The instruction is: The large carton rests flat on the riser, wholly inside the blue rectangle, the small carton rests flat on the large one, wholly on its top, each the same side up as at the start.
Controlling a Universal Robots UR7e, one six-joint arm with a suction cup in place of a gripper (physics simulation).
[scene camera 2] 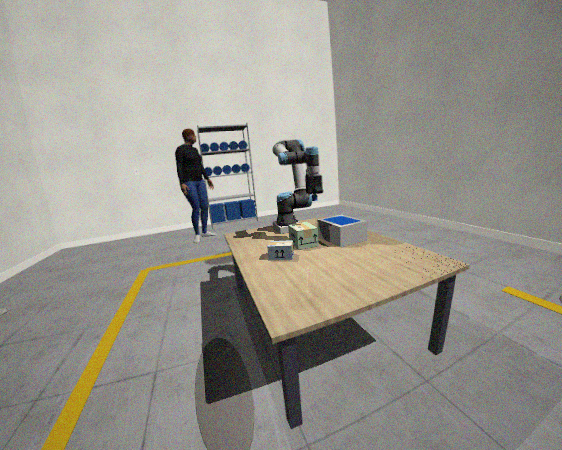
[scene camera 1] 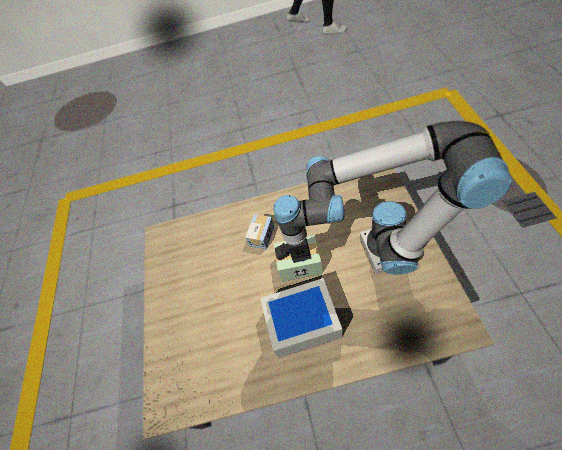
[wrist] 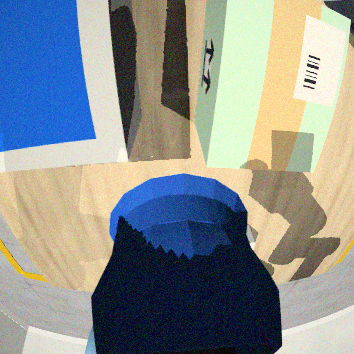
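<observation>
The large green carton sits flat on the table beside the grey riser, its arrows pointing up. The blue rectangle on the riser's top is bare. The small white and light-blue carton rests on the table on the large carton's far side from the riser, arrows up. My suction gripper is open, holds nothing and hangs well above the carton and riser. The cup is hidden in scene camera 1.
The wooden table carries the arm's base. The arm reaches over the table's rear part. A person stands behind the table near a shelf rack, both away from the table.
</observation>
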